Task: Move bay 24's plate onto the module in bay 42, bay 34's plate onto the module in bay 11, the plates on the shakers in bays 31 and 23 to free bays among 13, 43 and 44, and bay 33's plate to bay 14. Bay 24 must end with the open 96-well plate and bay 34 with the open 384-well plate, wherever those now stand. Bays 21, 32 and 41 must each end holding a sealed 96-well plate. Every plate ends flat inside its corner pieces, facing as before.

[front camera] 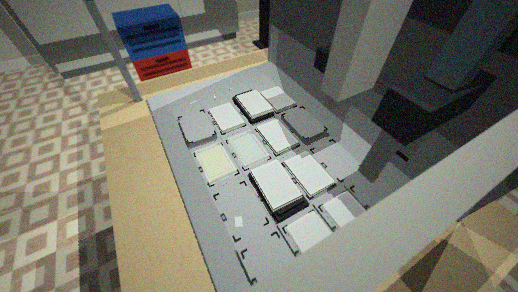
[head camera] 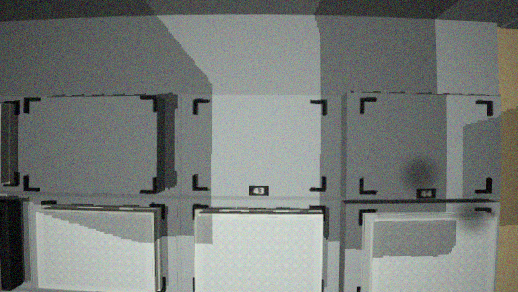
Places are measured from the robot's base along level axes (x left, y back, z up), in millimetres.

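Pixels of known places: gripper, fingertip midpoint: (front camera: 383, 164); robot's base, origin of the base link: (front camera: 179, 122).
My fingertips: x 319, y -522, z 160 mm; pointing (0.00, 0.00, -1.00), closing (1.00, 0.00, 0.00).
Ahead of a thing's pixels: the offset from my fingertips to its top centre. "spot": to the spot under its first point.
The gripper (front camera: 382, 162) hangs at the right in the front view; its jaws are too dark to read, and it does not show in the head view. Pale plates stand in bay 24 {spot: dz -131, dx -173, dy -5 mm} (front camera: 307, 231), bay 34 {spot: dz -131, dx -72, dy -3 mm} (front camera: 340, 209) (head camera: 425, 275), bay 33 {spot: dz -145, dx -69, dy +121 mm} (front camera: 308, 174) (head camera: 257, 252), bay 32 {spot: dz -145, dx -69, dy +292 mm} (front camera: 275, 135) (head camera: 95, 260), bay 21 {spot: dz -145, dx -169, dy +453 mm} (front camera: 226, 116) and bay 41 {spot: dz -145, dx +51, dy +468 mm} (front camera: 277, 95). Plates on dark shakers stand in bay 23 {spot: dz -123, dx -171, dy +127 mm} (front camera: 276, 184) and bay 31 {spot: dz -123, dx -66, dy +445 mm} (front camera: 253, 103). A yellowish plate {dz -145, dx -276, dy +294 mm} (front camera: 216, 162) is in bay 12, a translucent plate {dz -145, dx -169, dy +294 mm} (front camera: 248, 148) in bay 22. The modules in bay 11 {spot: dz -141, dx -278, dy +452 mm} (front camera: 196, 126) and bay 42 {dz -138, dx +45, dy +294 mm} (front camera: 304, 121) (head camera: 90, 145) bear no plate.
Corner pieces mark bay 43 {spot: dz -160, dx +48, dy +124 mm} (head camera: 265, 142), bay 44 {spot: dz -145, dx +51, dy -7 mm} (head camera: 400, 140) and bay 13 {spot: dz -159, dx -260, dy +131 mm} (front camera: 245, 205), which hold no plates. A large grey column (front camera: 357, 50) hangs over the back of the deck. A pale wall (front camera: 400, 210) crosses the front. Blue and red boxes (front camera: 150, 32) stand beyond the left edge.
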